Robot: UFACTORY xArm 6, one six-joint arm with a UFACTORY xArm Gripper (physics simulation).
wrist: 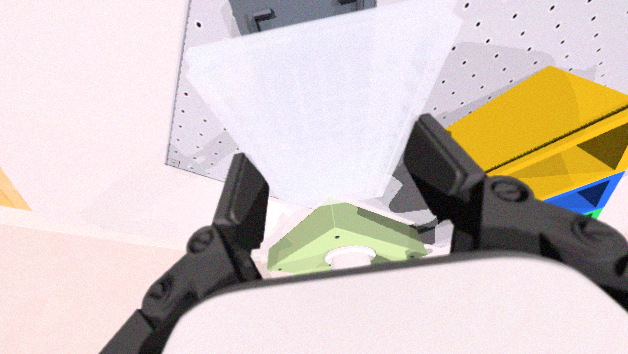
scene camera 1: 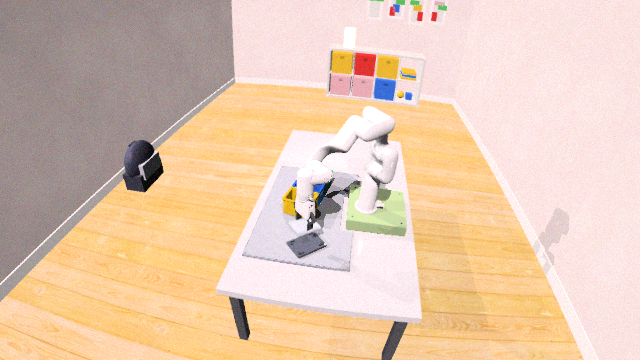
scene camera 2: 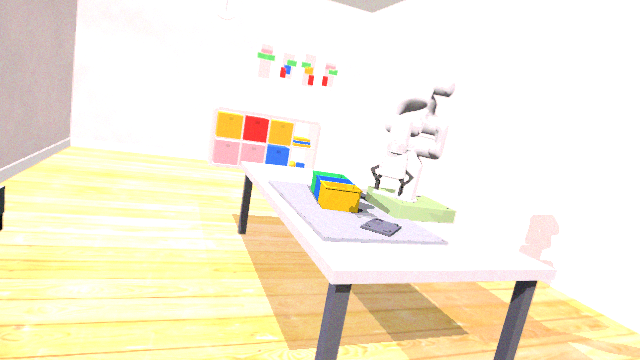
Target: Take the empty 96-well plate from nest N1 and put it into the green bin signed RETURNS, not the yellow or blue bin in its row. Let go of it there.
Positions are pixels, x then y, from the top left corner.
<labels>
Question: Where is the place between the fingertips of my gripper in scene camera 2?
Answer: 387,193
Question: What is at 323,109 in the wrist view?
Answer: A white 96-well plate.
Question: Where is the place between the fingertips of my gripper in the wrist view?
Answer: At 330,155
</labels>
